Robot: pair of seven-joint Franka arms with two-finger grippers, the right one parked.
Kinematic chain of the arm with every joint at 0, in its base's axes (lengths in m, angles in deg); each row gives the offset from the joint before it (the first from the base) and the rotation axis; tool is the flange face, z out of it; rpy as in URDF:
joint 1: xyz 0 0 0.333 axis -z
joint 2: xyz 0 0 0 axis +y
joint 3: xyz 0 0 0.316 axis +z
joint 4: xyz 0.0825 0 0 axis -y
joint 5: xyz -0.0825 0 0.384 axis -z
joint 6: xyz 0 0 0 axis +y
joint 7: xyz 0.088 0 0 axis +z
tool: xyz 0 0 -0.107 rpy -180 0 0
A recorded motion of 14 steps. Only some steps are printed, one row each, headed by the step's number.
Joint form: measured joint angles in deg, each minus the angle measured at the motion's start. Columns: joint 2, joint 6, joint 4, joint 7, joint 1, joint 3, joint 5.
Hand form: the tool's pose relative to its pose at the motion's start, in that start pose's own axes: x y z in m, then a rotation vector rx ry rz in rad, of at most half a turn. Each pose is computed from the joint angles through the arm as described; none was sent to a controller.
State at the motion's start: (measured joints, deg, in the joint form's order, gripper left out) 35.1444 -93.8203 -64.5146 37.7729 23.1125 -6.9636 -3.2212
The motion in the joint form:
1: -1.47 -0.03 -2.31 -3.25 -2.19 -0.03 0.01
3: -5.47 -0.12 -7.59 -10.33 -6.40 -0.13 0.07
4: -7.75 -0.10 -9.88 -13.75 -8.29 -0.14 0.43
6: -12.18 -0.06 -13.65 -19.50 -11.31 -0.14 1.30
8: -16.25 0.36 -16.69 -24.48 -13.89 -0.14 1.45
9: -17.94 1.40 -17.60 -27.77 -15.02 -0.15 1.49
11: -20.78 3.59 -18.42 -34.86 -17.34 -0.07 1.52
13: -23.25 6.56 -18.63 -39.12 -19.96 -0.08 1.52
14: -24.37 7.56 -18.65 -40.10 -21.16 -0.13 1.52
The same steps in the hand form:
1: 0.0091 -0.0249 0.0009 0.0067 -0.0121 0.0215
3: 0.0185 -0.0747 -0.0036 0.0143 -0.0311 0.0784
4: 0.0195 -0.0977 -0.0112 0.0087 -0.0346 0.1068
6: 0.0159 -0.1350 -0.0305 -0.0083 -0.0301 0.1560
8: 0.0094 -0.1681 -0.0495 -0.0121 -0.0197 0.1995
9: 0.0049 -0.1829 -0.0585 -0.0105 -0.0236 0.2378
11: -0.0019 -0.2128 -0.0782 -0.0099 -0.0262 0.3199
13: -0.0095 -0.2445 -0.0970 -0.0086 -0.0388 0.3485
14: -0.0131 -0.2582 -0.1064 -0.0093 -0.0374 0.3453

